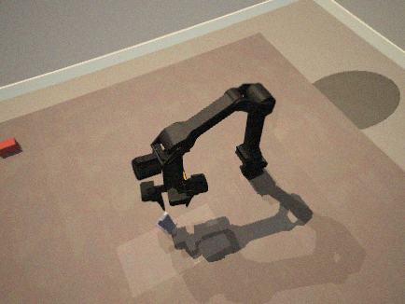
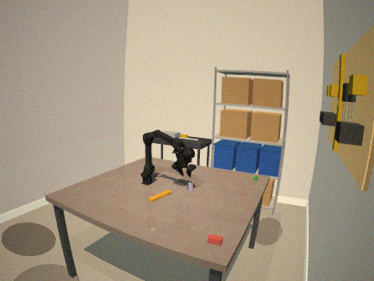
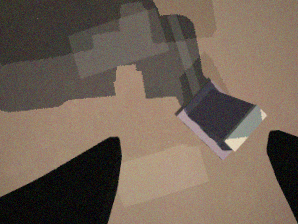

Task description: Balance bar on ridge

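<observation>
Now: the yellow bar 210 mm to the right of my gripper tip, 90 mm below it and 90 mm behind it. Also, from my gripper tip: red block 550 mm to the right, 430 mm ahead, 80 mm below; then small green block 450 mm to the left, 430 mm ahead, 80 mm below.
</observation>
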